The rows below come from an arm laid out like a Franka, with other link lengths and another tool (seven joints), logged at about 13 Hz.
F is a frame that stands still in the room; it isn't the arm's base.
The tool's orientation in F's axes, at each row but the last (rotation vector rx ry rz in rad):
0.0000, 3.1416, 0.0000
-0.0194, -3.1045, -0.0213
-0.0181, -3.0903, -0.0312
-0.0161, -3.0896, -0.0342
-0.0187, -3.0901, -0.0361
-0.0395, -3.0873, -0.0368
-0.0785, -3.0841, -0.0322
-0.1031, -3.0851, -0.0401
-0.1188, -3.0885, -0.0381
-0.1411, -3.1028, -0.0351
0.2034, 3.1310, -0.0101
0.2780, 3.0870, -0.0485
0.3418, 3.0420, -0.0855
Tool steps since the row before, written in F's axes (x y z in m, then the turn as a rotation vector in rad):
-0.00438, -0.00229, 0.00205, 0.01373, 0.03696, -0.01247
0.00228, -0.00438, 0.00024, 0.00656, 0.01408, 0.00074
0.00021, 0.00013, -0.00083, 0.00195, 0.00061, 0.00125
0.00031, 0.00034, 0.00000, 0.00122, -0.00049, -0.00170
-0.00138, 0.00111, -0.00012, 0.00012, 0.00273, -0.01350
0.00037, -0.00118, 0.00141, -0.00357, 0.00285, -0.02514
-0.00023, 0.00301, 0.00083, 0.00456, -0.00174, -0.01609
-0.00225, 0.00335, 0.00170, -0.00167, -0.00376, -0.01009
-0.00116, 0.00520, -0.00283, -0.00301, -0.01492, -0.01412
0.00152, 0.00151, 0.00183, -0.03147, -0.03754, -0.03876
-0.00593, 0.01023, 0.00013, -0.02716, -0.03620, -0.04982
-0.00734, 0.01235, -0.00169, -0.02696, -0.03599, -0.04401
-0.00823, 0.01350, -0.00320, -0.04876, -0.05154, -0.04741
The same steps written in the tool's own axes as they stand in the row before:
0.00438, -0.00229, -0.00205, -0.01373, 0.03696, 0.01247
-0.00232, -0.00435, -0.00038, -0.00636, 0.01417, -0.00078
-0.00025, 0.00012, 0.00082, -0.00188, 0.00066, -0.00133
-0.00031, 0.00034, -0.00001, -0.00131, -0.00051, 0.00162
0.00138, 0.00109, 0.00022, -0.00078, 0.00242, 0.01354
-0.00032, -0.00114, -0.00146, 0.00227, 0.00217, 0.02536
0.00043, 0.00301, -0.00075, -0.00555, -0.00182, 0.01577
0.00256, 0.00323, -0.00148, 0.00086, -0.00411, 0.01006
0.00141, 0.00503, 0.00302, 0.00113, -0.01542, 0.01385
-0.00131, 0.00168, -0.00184, 0.02652, -0.04106, 0.03890
0.00720, 0.00938, -0.00022, 0.02247, -0.03910, 0.04996
0.00949, 0.01088, 0.00097, 0.02205, -0.03902, 0.04416
0.01123, 0.01145, 0.00172, 0.04012, -0.05887, 0.04697

